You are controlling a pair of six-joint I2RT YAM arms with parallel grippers.
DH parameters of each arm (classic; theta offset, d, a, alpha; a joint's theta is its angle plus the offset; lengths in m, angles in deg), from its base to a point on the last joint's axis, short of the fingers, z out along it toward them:
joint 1: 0 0.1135 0.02 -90
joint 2: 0 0 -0.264 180
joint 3: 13.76 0 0.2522 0
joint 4: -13.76 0 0.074 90
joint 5: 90 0 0 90
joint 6: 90 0.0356 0 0
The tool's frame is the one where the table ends.
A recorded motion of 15 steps. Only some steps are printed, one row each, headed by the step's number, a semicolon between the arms.
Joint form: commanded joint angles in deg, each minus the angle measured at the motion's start. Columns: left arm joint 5, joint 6, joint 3, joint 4, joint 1, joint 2; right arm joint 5, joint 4, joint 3, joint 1, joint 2, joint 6.
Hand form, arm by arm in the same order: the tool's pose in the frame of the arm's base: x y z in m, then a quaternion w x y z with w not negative. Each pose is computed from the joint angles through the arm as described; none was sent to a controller.
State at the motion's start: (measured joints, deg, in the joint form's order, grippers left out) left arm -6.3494 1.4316 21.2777 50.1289 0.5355 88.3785; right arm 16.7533 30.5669 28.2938 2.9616 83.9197 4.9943
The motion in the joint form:
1: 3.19 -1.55 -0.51 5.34 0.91 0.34; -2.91 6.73 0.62 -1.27 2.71 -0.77
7: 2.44 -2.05 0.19 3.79 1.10 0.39; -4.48 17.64 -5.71 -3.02 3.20 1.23
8: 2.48 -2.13 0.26 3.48 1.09 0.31; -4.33 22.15 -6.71 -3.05 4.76 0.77
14: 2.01 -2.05 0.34 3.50 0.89 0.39; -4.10 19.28 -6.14 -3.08 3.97 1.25
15: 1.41 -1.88 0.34 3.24 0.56 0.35; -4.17 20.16 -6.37 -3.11 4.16 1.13
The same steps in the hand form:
1: 0.2685 0.0087 0.1492 0.62552 -0.02789 0.77918 0.02874; 0.2879 0.0000 0.1641 0.57077 0.08676 0.81354 -0.06961
7: 0.2706 0.0102 0.1493 0.61928 -0.03656 0.78365 0.03226; 0.2706 -0.0078 0.1512 0.59982 0.10760 0.79107 -0.05338
8: 0.2707 0.0101 0.1493 0.61822 -0.03681 0.78451 0.03152; 0.2699 -0.0081 0.1481 0.61294 0.10634 0.78099 -0.05520
14: 0.2710 0.0094 0.1494 0.61828 -0.03743 0.78433 0.03409; 0.2702 -0.0084 0.1489 0.60276 0.11032 0.78828 -0.05581
15: 0.2709 0.0082 0.1491 0.61666 -0.03719 0.78546 0.03738; 0.2699 -0.0085 0.1486 0.60586 0.10956 0.78602 -0.05569

